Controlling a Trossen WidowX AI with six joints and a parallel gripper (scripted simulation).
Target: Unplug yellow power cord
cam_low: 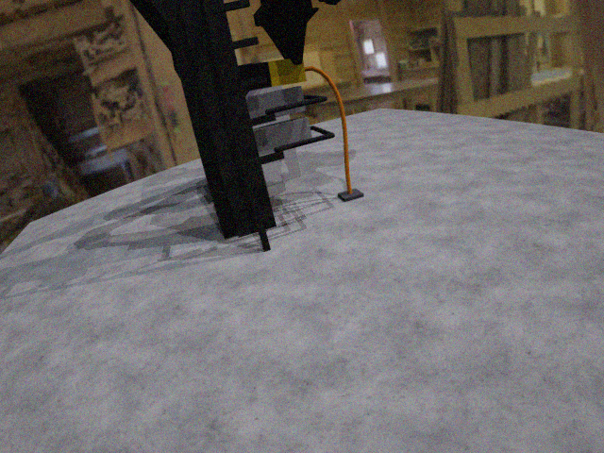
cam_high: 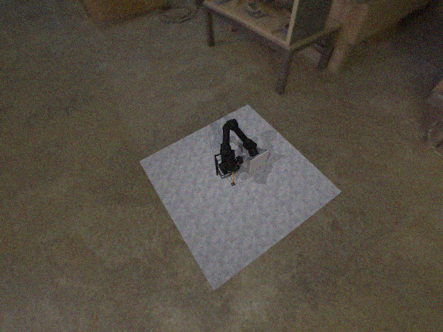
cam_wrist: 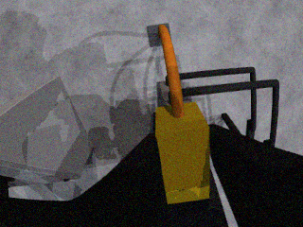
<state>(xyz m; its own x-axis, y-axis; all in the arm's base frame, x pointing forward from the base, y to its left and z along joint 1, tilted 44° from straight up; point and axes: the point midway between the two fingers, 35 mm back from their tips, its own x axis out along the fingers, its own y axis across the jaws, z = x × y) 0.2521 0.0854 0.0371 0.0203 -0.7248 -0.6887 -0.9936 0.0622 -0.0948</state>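
My gripper tip is 30 mm to the left of the yellow plug. Also, from my gripper tip: dark block 200 mm below, 40 mm to the left.
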